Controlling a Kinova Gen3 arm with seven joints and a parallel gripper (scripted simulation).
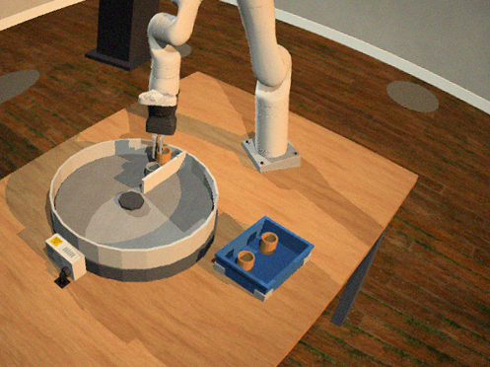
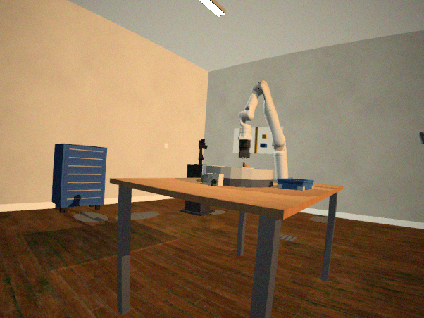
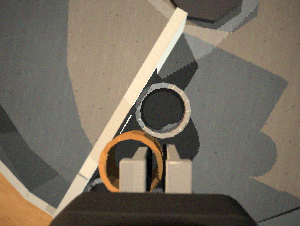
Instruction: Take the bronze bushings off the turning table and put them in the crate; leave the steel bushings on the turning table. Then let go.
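Now: hand 90 mm short of the blue crate, 360 mm to the right of it and 90 mm above it. From my hand the other things lie so: turning table (140 mm ahead, 20 mm to the left, 60 mm below).
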